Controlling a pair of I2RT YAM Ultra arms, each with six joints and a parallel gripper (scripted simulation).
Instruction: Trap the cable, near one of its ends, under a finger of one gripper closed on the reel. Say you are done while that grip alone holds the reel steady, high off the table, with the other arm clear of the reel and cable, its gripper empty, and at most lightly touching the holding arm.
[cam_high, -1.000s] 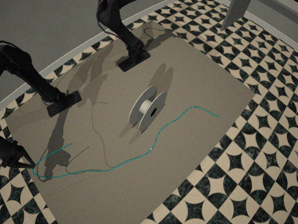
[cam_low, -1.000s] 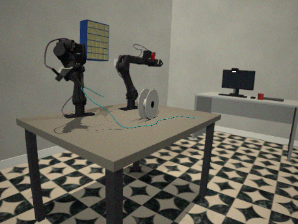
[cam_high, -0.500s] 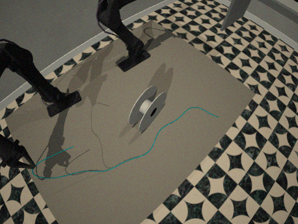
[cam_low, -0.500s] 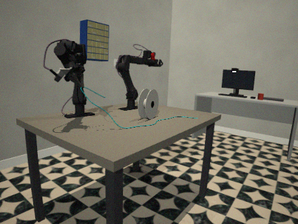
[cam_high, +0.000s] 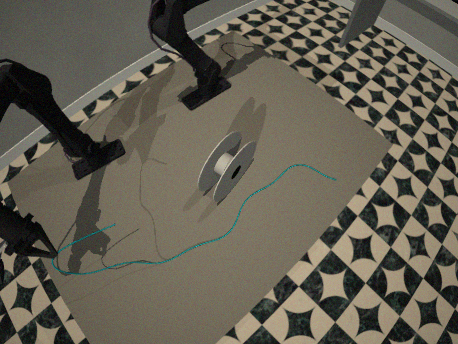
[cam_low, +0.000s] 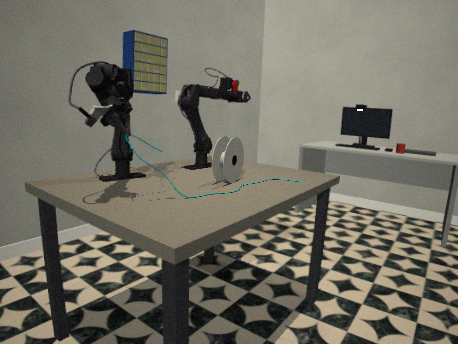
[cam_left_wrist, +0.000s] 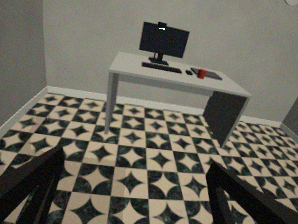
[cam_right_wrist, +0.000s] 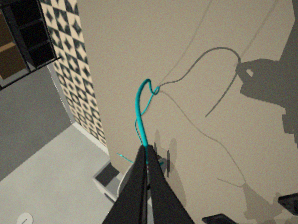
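My left gripper is now 380 mm short of the white reel, 540 mm to the left of it and 300 mm above it.
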